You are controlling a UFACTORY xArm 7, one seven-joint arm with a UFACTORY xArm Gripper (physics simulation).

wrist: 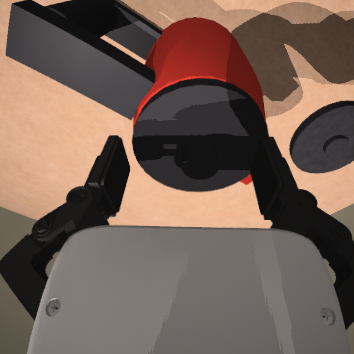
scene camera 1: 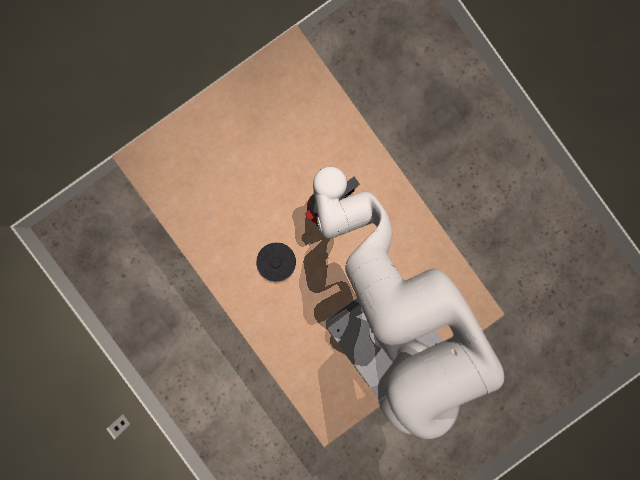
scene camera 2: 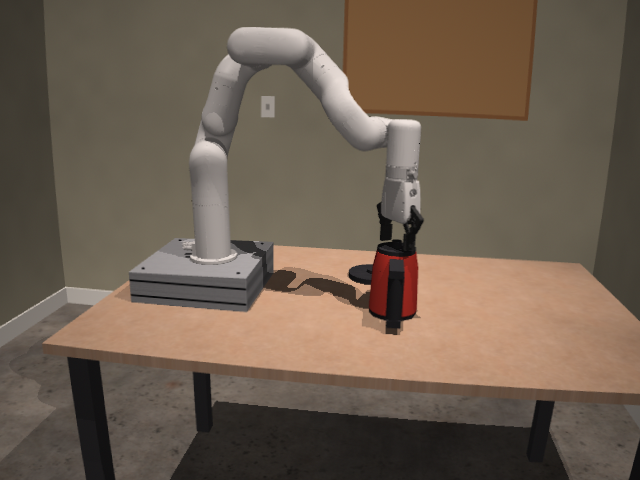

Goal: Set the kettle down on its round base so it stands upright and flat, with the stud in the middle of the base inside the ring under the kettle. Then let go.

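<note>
A red kettle with a black lid and a black handle stands upright on the table. In scene camera 1 the arm hides most of the kettle. The flat round black base lies on the table apart from the kettle, with a small round stud in its middle. My gripper is open and empty, pointing down at the kettle's lid, its fingertips at about lid height. The ring under the kettle is hidden.
The wooden table carries the arm's grey mounting block. The kettle's handle sticks out on the side away from the round base. The arm's shadow falls between the kettle and the mounting block.
</note>
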